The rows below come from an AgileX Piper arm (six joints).
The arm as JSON. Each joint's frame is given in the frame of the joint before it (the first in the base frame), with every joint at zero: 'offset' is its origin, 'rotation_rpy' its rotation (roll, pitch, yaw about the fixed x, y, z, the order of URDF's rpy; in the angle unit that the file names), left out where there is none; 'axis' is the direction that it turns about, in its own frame. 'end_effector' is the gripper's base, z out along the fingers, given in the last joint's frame.
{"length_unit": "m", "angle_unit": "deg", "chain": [
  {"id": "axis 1", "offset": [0.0, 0.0, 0.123], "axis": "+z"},
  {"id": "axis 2", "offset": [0.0, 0.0, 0.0], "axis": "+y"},
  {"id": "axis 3", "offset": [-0.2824, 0.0, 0.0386], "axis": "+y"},
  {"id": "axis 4", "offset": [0.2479, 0.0, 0.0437], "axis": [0.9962, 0.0, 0.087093]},
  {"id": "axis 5", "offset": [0.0, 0.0, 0.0], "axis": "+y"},
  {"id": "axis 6", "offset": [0.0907, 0.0, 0.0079], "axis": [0.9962, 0.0, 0.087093]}
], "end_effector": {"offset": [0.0, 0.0, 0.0], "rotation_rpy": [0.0, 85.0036, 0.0]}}
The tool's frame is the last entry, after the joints.
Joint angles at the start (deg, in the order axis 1, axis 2, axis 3, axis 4, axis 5, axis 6):
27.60 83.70 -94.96 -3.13 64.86 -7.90
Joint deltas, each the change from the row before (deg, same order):
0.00 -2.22 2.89 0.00 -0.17 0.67
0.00 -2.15 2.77 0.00 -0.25 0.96
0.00 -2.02 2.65 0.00 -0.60 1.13
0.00 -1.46 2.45 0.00 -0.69 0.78
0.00 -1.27 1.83 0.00 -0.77 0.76
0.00 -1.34 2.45 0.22 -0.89 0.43
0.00 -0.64 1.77 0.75 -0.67 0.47
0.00 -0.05 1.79 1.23 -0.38 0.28
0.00 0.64 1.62 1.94 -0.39 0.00
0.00 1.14 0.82 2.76 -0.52 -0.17
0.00 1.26 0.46 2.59 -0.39 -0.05
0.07 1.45 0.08 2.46 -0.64 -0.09
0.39 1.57 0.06 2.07 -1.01 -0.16
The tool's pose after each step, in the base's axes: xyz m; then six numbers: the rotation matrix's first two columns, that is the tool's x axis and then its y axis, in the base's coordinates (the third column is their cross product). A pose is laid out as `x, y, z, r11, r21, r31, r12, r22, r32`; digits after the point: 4 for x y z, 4 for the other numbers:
0.2604, 0.1311, 0.4278, -0.5974, -0.4802, -0.6423, -0.5290, 0.8379, -0.1345
0.2514, 0.1264, 0.4245, -0.6097, -0.4682, -0.6395, -0.5198, 0.8453, -0.1233
0.2433, 0.1222, 0.4212, -0.6199, -0.4521, -0.6414, -0.5082, 0.8541, -0.1108
0.2378, 0.1193, 0.4161, -0.6294, -0.4424, -0.6388, -0.5007, 0.8596, -0.1020
0.2331, 0.1169, 0.4132, -0.6335, -0.4305, -0.6429, -0.4926, 0.8652, -0.0938
0.2282, 0.1147, 0.4073, -0.6398, -0.4241, -0.6409, -0.4897, 0.8677, -0.0853
0.2256, 0.1146, 0.4015, -0.6509, -0.4141, -0.6363, -0.4881, 0.8702, -0.0671
0.2249, 0.1161, 0.3927, -0.6711, -0.4075, -0.6194, -0.4898, 0.8708, -0.0422
0.2263, 0.1199, 0.3817, -0.6962, -0.4017, -0.5949, -0.4948, 0.8689, -0.0076
0.2292, 0.1257, 0.3729, -0.7191, -0.3892, -0.5757, -0.5000, 0.8651, 0.0396
0.2326, 0.1314, 0.3653, -0.7413, -0.3751, -0.5566, -0.5000, 0.8618, 0.0851
0.2369, 0.1377, 0.3591, -0.7586, -0.3605, -0.5428, -0.4988, 0.8573, 0.1276
0.2416, 0.1452, 0.3525, -0.7701, -0.3517, -0.5323, -0.5005, 0.8504, 0.1623

